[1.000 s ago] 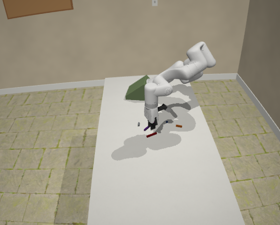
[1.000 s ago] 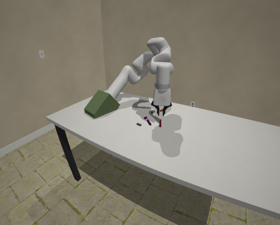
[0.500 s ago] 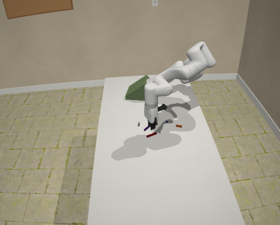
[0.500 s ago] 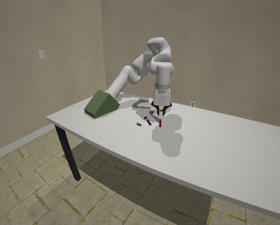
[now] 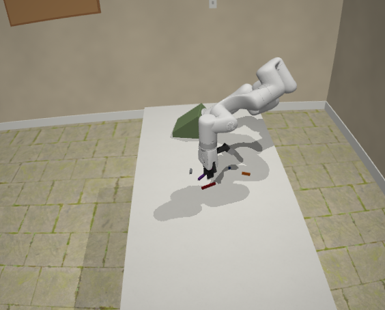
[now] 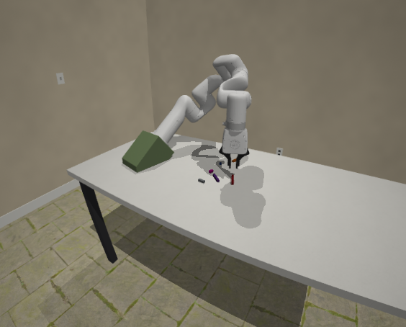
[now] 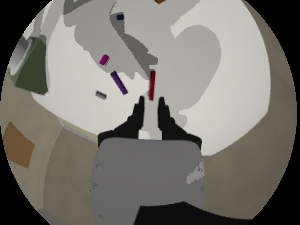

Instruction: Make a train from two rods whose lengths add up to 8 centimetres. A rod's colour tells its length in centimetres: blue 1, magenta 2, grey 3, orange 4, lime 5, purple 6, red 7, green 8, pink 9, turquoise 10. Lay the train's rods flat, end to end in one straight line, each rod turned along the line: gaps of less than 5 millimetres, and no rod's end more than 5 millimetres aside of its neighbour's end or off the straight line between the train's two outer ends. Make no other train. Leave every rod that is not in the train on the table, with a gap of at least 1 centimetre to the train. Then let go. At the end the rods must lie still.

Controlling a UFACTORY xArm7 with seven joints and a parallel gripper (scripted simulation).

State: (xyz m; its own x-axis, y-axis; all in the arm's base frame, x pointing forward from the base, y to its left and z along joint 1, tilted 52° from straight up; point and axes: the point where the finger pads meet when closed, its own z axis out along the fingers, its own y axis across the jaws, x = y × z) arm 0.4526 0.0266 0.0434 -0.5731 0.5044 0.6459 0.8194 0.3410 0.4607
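My hand is 8 cm above the red rod. Also, from my hand: magenta rod 12 cm behind, 8 cm below; then grey rod 10 cm to the right, 9 cm behind, 8 cm below; then purple rod 8 cm below, 6 cm behind, 4 cm to the right.
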